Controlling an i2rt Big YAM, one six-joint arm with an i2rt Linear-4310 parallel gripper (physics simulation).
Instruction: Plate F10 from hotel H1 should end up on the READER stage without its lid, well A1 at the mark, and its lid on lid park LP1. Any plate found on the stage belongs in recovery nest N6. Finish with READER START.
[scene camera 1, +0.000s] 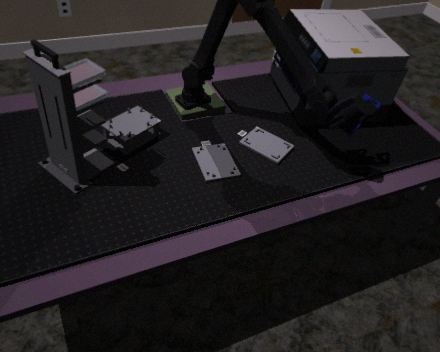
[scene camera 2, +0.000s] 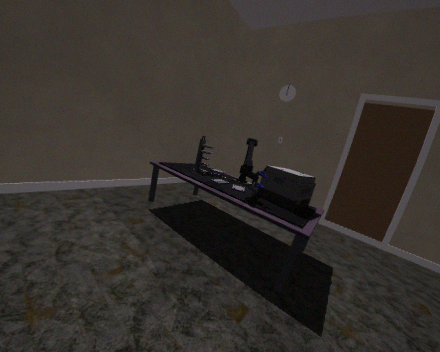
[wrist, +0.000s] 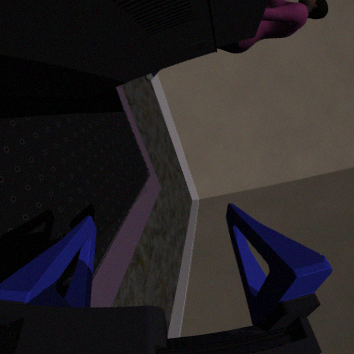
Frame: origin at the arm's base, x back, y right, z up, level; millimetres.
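Where they show: gripper, between the fingertips: (scene camera 1: 369, 113) (scene camera 2: 265, 182) (wrist: 159, 216); arm's base, origin of its link: (scene camera 1: 193, 100) (scene camera 2: 241, 181).
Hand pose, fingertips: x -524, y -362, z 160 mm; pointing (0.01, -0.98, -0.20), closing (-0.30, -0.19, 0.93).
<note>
Things, the pixels of their top centre, and the offset from my fingertips.
- reader, centre of its top: (scene camera 1: 344, 31) (scene camera 2: 291, 171) dx +305, dy -152, dz +127 mm
- raised pegged platform, centre of its top: (scene camera 1: 131, 118) (scene camera 2: 218, 169) dx +449, dy +664, dz -95 mm
The tall grey hotel rack (scene camera 1: 52, 120) (scene camera 2: 200, 152) stands at the left, with two pinkish plates (scene camera 1: 87, 72) (scene camera 1: 91, 96) on its upper shelves. Their labels and lids cannot be told. The reader (scene camera 1: 362, 50) (scene camera 2: 287, 184) (wrist: 95, 37) is the large box at the right. Its stage and any plate on it cannot be made out. Two pale flat pads (scene camera 1: 217, 161) (scene camera 1: 266, 144) and a raised pegged platform (scene camera 1: 132, 121) lie between; which is LP1 or N6 is unreadable. My gripper (scene camera 1: 364, 115) (scene camera 2: 261, 180) (wrist: 159, 216) is open and empty, in the air in front of the reader.
The arm's green base (scene camera 1: 175, 100) is at the back middle. The table's purple edge (scene camera 1: 150, 250) (wrist: 132, 222) runs along the front; in the wrist view it passes below the fingers. A magenta shape (wrist: 287, 21) shows beyond the reader. Small label cards (scene camera 1: 122, 167) (scene camera 1: 242, 133) lie on the mat.
</note>
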